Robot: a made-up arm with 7 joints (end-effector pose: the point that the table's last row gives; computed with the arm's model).
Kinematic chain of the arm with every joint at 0, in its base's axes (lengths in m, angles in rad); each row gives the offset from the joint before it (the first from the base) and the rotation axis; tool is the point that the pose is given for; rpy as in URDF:
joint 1: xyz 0 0 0.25 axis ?
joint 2: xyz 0 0 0 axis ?
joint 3: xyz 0 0 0.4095 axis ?
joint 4: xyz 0.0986 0 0 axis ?
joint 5: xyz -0.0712 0 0.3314 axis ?
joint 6: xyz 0 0 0 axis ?
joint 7: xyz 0.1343 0 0 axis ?
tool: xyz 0 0 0 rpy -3.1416 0 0
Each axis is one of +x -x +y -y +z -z.
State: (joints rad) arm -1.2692 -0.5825 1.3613 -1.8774 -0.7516 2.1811 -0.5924
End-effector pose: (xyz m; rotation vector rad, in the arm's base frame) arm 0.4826 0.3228 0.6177 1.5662 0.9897 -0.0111
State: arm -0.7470 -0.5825 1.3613 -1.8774 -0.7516 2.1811 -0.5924
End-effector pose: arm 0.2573 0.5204 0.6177 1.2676 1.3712 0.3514
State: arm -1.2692 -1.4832 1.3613 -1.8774 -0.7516 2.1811 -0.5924
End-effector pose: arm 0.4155 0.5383 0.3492 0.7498 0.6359 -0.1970
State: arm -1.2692 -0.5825 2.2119 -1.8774 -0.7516 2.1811 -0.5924
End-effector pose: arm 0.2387 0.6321 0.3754 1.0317 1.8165 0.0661
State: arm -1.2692 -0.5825 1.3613 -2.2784 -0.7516 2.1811 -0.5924
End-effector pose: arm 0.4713 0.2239 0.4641 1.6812 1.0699 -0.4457
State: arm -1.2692 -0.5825 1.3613 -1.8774 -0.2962 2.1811 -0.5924
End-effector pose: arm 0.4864 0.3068 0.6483 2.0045 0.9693 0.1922
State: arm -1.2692 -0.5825 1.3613 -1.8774 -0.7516 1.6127 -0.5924
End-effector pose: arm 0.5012 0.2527 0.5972 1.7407 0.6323 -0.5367
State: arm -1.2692 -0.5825 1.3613 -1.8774 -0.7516 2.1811 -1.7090
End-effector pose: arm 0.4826 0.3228 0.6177 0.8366 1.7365 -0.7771
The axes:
joint 1: +z
joint 2: +y
joint 3: +z
joint 4: -y
joint 5: +z
joint 6: -y
joint 7: -z

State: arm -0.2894 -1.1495 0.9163 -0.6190 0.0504 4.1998 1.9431
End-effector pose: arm -0.5281 0.2474 0.5857 0.3121 -1.3728 -0.2250
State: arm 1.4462 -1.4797 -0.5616 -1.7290 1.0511 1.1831 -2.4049
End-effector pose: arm 0.2149 -0.3661 0.7768 1.2378 -1.4735 -1.8416
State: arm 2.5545 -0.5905 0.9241 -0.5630 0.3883 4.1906 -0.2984
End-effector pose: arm 0.2150 -0.2213 0.8453 -0.0149 0.7839 0.4647
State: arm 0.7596 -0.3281 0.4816 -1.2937 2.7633 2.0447 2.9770
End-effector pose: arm 0.0462 0.3538 0.9217 0.4843 -0.3709 -2.2180
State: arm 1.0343 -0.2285 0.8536 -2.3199 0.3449 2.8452 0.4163
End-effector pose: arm -0.1542 0.4233 0.6220 -2.0269 -1.4242 -0.3146
